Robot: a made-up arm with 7 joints.
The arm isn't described. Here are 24 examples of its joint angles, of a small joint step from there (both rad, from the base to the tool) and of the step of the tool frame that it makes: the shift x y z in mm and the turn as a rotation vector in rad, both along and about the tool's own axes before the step.
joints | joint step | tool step
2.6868 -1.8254 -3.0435 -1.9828 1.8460 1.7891 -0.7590 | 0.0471 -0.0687 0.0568 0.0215 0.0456 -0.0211 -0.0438 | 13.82 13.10 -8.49 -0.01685 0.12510 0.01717
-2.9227 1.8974 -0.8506 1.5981 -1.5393 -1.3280 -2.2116 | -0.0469 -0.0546 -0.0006 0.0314 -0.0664 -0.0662 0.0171 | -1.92 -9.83 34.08 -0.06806 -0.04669 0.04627
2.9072 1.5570 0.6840 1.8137 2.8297 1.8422 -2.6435 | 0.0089 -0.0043 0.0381 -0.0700 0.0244 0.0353 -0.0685 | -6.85 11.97 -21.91 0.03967 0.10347 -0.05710
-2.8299 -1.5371 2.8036 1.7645 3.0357 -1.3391 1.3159 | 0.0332 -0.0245 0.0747 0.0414 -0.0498 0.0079 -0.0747 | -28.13 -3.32 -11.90 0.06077 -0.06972 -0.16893
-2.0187 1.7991 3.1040 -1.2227 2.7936 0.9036 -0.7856 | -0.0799 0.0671 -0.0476 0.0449 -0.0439 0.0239 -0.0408 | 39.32 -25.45 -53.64 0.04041 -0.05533 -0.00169
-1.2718 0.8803 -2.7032 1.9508 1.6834 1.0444 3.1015 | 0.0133 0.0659 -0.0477 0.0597 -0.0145 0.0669 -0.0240 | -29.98 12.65 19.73 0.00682 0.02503 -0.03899
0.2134 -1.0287 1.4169 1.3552 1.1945 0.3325 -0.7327 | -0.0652 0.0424 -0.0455 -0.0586 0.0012 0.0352 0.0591 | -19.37 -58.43 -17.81 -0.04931 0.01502 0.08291
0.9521 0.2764 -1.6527 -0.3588 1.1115 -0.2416 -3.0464 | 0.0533 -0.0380 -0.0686 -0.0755 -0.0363 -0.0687 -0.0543 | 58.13 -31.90 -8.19 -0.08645 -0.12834 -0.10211
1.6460 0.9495 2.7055 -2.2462 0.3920 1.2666 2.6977 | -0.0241 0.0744 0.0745 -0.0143 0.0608 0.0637 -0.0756 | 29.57 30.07 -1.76 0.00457 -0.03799 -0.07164
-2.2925 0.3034 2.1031 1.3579 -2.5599 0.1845 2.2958 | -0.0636 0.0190 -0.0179 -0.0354 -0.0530 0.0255 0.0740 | -26.30 -49.53 10.05 -0.10017 0.06751 0.00417
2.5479 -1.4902 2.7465 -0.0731 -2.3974 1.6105 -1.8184 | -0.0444 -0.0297 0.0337 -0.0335 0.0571 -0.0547 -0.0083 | -49.01 -15.74 2.96 -0.05907 0.07221 -0.04018
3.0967 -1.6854 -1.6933 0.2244 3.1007 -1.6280 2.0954 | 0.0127 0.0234 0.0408 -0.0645 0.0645 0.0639 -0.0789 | -42.58 3.33 14.32 -0.05920 0.14180 -0.11244
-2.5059 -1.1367 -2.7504 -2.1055 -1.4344 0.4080 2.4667 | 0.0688 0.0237 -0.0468 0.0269 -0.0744 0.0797 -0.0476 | 17.14 -3.81 13.13 -0.07931 0.06470 -0.06590
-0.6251 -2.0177 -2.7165 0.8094 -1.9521 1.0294 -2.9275 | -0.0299 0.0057 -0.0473 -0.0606 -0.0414 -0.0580 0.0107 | -18.09 33.46 -24.14 0.07176 -0.00676 0.02960
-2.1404 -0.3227 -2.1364 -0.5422 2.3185 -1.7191 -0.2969 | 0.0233 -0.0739 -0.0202 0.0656 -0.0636 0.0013 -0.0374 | -24.50 0.77 -72.10 0.05748 0.13576 -0.07506
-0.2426 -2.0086 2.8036 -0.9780 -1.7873 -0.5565 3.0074 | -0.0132 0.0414 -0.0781 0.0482 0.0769 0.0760 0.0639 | -15.12 3.60 -11.15 -0.00184 0.03016 0.07840
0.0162 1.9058 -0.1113 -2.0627 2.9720 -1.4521 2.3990 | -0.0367 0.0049 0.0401 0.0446 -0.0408 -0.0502 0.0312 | 45.68 -13.97 -16.18 -0.00038 -0.14455 0.04289
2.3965 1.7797 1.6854 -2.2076 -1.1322 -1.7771 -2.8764 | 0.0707 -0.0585 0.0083 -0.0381 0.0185 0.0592 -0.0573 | 13.72 14.01 -29.40 0.08530 0.08219 -0.04572
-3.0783 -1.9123 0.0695 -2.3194 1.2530 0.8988 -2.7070 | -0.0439 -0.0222 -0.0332 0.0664 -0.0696 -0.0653 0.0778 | 10.36 18.59 -24.24 0.01692 -0.07896 0.09794
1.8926 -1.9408 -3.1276 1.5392 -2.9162 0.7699 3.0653 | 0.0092 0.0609 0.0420 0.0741 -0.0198 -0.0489 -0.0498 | -8.54 22.50 30.59 0.05355 -0.06535 -0.04862
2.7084 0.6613 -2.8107 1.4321 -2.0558 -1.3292 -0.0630 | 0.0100 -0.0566 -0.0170 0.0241 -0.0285 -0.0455 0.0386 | 13.05 35.69 -4.31 0.01867 0.07234 0.10782
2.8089 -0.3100 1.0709 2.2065 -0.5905 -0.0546 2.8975 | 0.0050 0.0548 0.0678 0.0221 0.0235 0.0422 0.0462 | -6.15 -20.78 -7.67 -0.10239 0.01000 0.06876
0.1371 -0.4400 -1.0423 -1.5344 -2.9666 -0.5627 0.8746 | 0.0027 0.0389 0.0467 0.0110 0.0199 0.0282 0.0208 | -8.49 10.63 4.11 0.00657 -0.01622 0.09486
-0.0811 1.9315 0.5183 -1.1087 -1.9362 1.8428 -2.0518 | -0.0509 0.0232 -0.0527 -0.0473 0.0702 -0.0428 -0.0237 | 7.86 -12.51 -27.92 -0.04017 0.00102 0.02214
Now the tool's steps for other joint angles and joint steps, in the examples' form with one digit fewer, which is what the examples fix.
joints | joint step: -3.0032 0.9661 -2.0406 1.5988 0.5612 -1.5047 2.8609 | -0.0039 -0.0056 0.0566 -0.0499 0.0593 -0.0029 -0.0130
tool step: 2.7 -9.2 -3.6 0.0585 0.0072 0.0609
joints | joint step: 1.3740 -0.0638 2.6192 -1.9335 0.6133 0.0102 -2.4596 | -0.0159 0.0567 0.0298 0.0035 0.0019 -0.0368 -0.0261
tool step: 24.2 -10.8 -24.8 -0.0660 -0.0447 -0.0551
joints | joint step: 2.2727 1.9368 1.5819 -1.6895 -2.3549 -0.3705 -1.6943 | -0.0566 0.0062 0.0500 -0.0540 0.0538 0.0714 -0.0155
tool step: 0.4 76.4 -9.2 0.1988 -0.0157 0.0117
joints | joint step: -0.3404 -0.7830 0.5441 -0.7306 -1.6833 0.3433 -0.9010 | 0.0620 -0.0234 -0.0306 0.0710 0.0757 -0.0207 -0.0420
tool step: 9.6 15.0 -22.8 0.0355 0.0375 0.0129
